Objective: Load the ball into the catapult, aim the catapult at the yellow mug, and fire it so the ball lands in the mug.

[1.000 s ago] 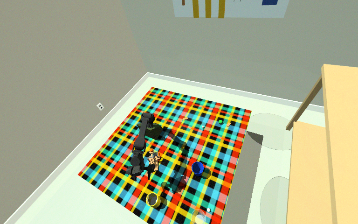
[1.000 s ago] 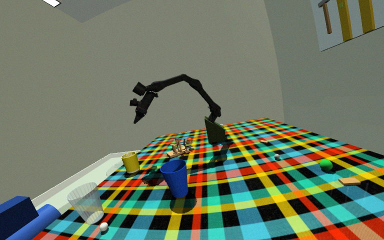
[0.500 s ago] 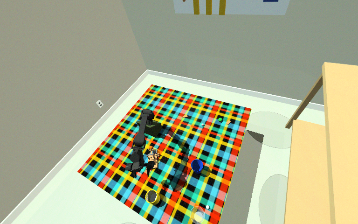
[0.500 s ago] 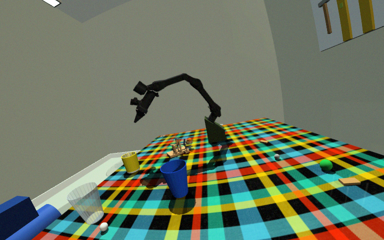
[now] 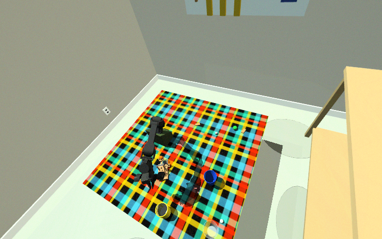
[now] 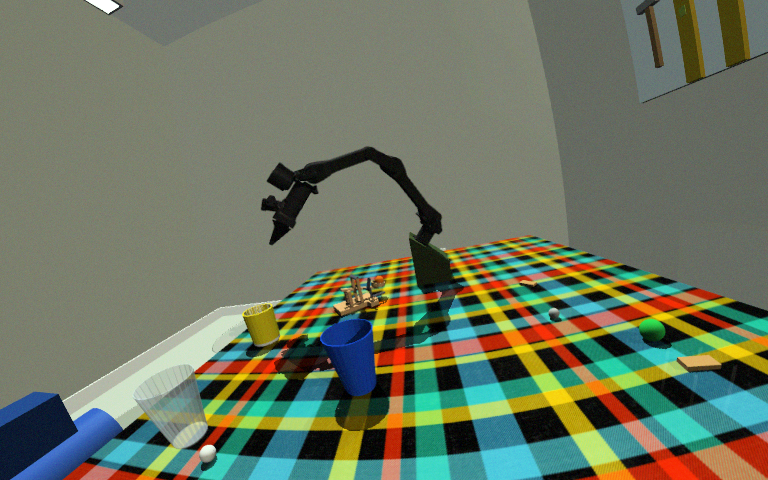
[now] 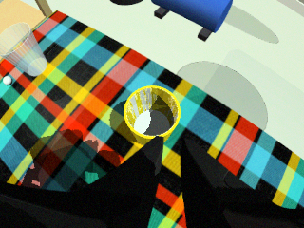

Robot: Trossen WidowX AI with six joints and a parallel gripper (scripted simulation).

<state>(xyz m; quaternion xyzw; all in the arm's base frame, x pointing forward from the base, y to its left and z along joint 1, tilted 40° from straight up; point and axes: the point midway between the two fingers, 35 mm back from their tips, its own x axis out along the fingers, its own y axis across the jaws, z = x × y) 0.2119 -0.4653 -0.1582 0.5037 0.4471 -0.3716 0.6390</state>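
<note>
The orange ball is 150 mm behind my gripper tip, 290 mm to the left of it and 220 mm below it. Round my gripper tip: yellow mug 50 mm ahead, 70 mm to the right, 250 mm below; blue cup 310 mm ahead, 240 mm to the left, 250 mm below; wooden catapult 110 mm behind, 240 mm to the left, 230 mm below.
</note>
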